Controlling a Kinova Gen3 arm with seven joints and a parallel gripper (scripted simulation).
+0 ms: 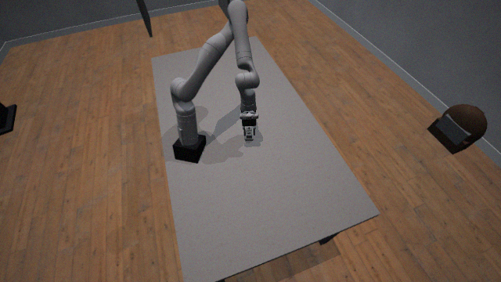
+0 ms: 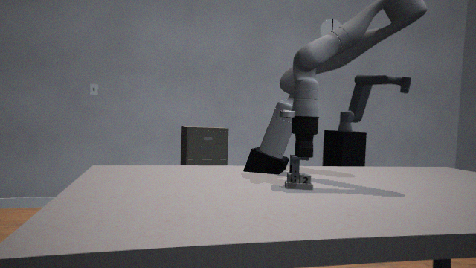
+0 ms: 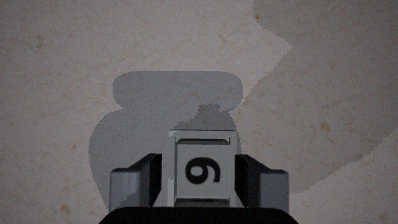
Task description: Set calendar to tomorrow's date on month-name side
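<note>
Now: the digit cube 20 mm below my hand. Also, from my hand: calendar tray: 10 mm to the left, 40 mm below.
</note>
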